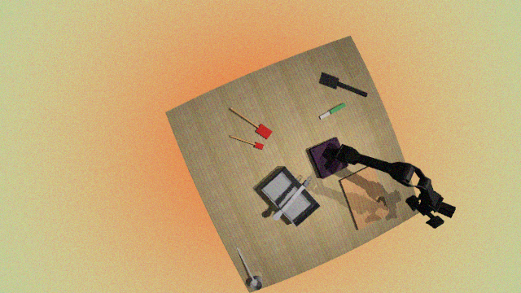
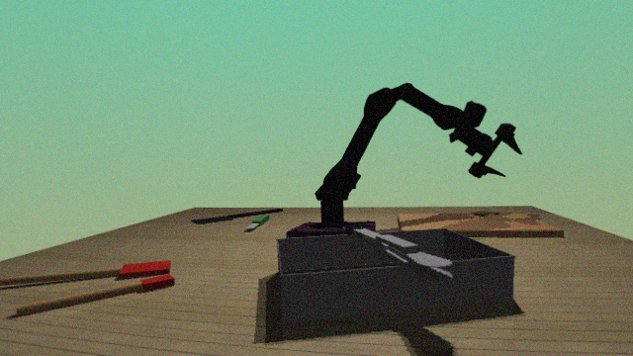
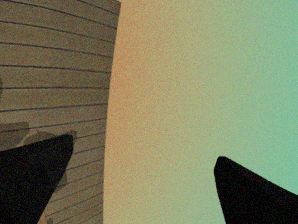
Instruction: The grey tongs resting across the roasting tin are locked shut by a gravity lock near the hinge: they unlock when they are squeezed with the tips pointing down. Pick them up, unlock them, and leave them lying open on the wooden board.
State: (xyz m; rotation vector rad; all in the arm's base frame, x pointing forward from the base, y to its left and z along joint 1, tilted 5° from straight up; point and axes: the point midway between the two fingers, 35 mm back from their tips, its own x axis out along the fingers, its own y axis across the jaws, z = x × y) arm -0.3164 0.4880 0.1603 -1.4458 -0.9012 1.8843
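Right now my gripper tip is 670 mm short of the grey roasting tin, 360 mm to the left of it and 120 mm above it. Round my gripper tip: wooden board: 220 mm ahead, 170 mm to the right, 140 mm below; then black spatula: 140 mm ahead, 890 mm to the right, 150 mm below.
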